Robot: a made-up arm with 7 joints.
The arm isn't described. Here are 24 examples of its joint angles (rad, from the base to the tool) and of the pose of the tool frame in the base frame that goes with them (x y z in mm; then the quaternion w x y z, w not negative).
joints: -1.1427 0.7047 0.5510 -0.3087 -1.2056 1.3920 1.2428
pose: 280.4 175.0 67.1 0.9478 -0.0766 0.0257 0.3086
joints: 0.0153 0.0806 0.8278 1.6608 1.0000 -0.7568 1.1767
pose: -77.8 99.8 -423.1 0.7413 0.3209 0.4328 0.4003
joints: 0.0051 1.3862 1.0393 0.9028 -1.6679 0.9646 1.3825
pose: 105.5 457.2 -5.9 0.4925 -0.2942 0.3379 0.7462
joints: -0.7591 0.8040 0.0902 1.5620 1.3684 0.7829 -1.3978
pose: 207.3 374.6 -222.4 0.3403 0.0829 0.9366 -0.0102
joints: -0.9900 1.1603 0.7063 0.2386 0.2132 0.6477 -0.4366
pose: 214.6 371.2 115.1 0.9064 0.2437 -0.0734 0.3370
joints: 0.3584 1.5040 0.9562 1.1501 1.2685 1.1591 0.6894
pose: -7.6 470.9 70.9 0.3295 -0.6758 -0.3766 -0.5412
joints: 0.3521 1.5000 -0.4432 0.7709 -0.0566 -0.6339 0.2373
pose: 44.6 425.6 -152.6 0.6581 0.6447 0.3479 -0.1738
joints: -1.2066 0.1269 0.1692 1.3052 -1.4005 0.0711 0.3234
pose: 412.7 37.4 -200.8 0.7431 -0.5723 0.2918 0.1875
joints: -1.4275 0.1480 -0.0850 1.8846 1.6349 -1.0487 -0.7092
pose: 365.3 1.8 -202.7 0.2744 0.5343 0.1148 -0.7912
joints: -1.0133 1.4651 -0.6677 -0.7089 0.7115 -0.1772 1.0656
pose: 218.4 111.1 8.6 0.4047 0.4113 -0.8150 -0.0527
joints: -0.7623 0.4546 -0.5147 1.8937 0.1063 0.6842 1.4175
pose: 161.6 267.2 -329.4 0.2159 0.8211 0.3571 0.3895
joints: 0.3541 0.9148 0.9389 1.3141 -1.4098 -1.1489 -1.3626
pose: -139.6 433.7 -128.7 0.8918 0.3568 -0.0755 0.2677
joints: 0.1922 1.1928 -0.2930 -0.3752 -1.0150 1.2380 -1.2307
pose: 71.2 238.7 -217.8 0.4106 -0.3292 0.6925 -0.4934
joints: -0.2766 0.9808 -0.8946 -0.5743 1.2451 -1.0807 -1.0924
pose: 78.0 91.6 -206.7 0.1620 -0.6289 0.2474 0.7190
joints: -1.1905 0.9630 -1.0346 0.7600 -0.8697 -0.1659 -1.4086
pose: 392.1 207.4 -105.5 0.6772 0.1806 0.2065 -0.6827
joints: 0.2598 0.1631 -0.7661 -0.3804 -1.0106 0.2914 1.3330
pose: 31.5 -45.6 -255.0 0.7792 -0.1614 0.5724 0.1979
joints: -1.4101 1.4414 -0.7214 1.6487 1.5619 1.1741 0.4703
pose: 175.3 429.2 97.2 0.3154 -0.7130 -0.3779 -0.4994
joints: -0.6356 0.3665 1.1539 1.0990 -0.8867 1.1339 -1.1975
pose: 228.8 225.6 -319.9 0.5193 -0.8173 -0.1070 -0.2256
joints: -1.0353 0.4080 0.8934 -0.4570 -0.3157 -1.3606 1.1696
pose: 165.1 201.5 13.5 0.0155 -0.4387 -0.8582 0.2662
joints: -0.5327 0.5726 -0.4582 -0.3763 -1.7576 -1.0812 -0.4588
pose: 252.0 107.4 -128.5 0.6522 -0.5576 -0.4679 -0.2116
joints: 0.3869 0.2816 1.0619 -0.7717 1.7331 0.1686 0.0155
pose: 0.6 255.5 -81.8 0.1775 0.8819 0.1925 0.3920
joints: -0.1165 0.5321 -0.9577 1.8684 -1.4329 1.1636 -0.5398
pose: -100.3 275.6 -329.2 0.2448 -0.3445 0.8230 0.3795
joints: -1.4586 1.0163 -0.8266 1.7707 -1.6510 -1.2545 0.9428
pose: 292.9 357.6 26.0 0.4043 -0.1390 -0.5212 0.7386
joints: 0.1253 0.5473 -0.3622 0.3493 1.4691 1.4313 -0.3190
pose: 57.3 230.8 -306.3 0.2711 0.7533 0.5697 0.1859
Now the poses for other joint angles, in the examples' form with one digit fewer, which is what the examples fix.
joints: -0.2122 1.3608 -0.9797 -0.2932 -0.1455 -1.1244 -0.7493
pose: 107 178 -172 0.467 0.189 -0.143 -0.852
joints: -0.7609 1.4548 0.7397 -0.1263 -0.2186 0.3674 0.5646
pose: 154 295 193 0.637 0.271 -0.492 0.529
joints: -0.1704 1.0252 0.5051 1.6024 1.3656 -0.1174 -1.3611
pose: 13 443 -230 0.322 0.012 0.904 -0.281
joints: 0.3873 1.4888 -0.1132 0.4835 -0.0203 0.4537 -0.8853
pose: 78 438 -124 0.481 0.342 0.799 -0.113
